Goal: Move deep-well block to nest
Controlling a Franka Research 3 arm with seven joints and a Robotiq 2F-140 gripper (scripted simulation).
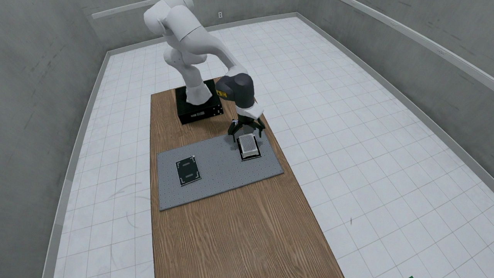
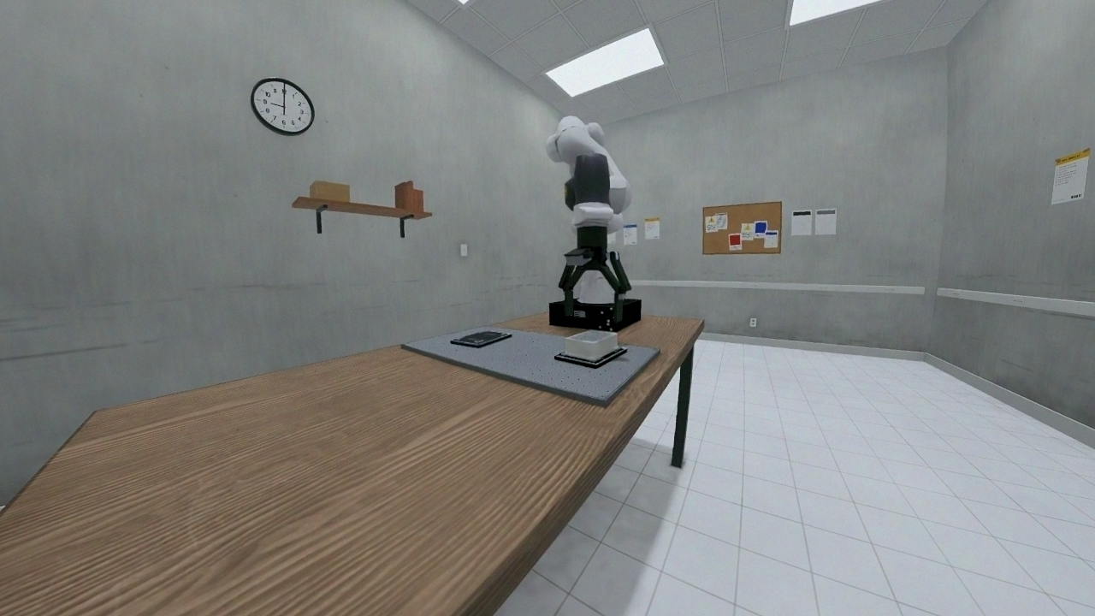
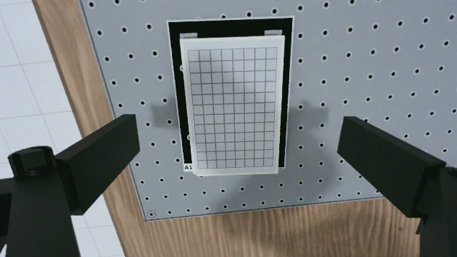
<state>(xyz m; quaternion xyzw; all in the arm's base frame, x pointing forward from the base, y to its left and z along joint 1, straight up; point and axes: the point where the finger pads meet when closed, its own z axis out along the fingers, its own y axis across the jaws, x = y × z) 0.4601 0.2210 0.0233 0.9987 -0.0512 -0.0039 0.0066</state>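
Now: the white 96-well deep-well block 80 mm below my hand. From my hand the other things lie so: plate nest N1: 100 mm below; A1 mark: 40 mm behind, 330 mm to the right, 100 mm below; plate nest N2: 40 mm ahead, 380 mm to the right, 100 mm below.
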